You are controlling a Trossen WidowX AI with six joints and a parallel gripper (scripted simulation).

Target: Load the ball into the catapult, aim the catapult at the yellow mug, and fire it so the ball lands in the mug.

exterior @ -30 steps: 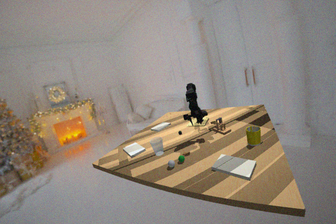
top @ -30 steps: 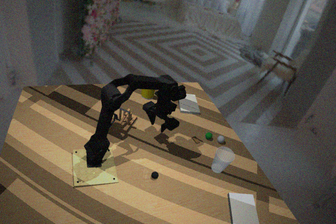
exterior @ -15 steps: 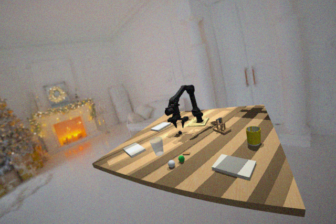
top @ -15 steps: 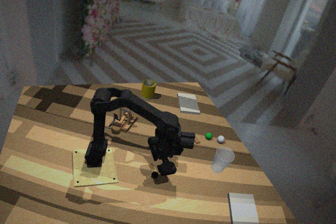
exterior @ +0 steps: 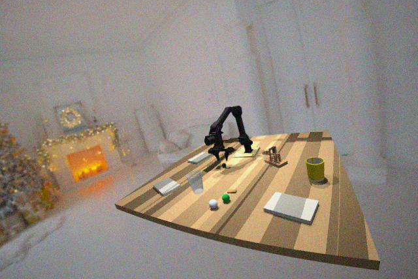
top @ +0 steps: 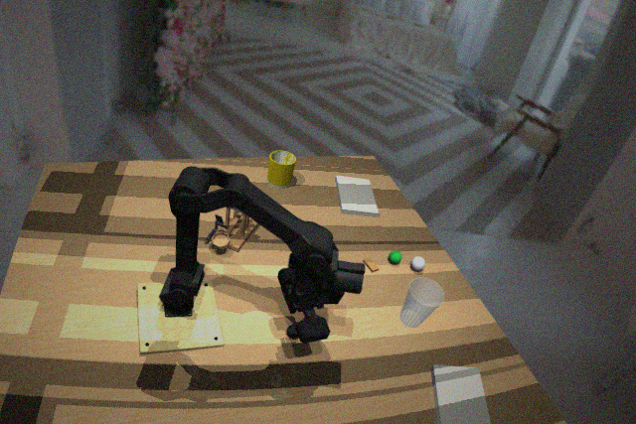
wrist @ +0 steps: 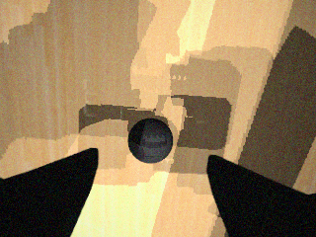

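Right now my gripper tip is 30 mm above the dark ball. The rest, counted from my gripper tip: wooden catapult (110 mm behind, 340 mm to the left); clear cup (320 mm ahead, 10 mm to the right, 20 mm below); small brown block (290 mm ahead, 190 mm to the left, 50 mm below).
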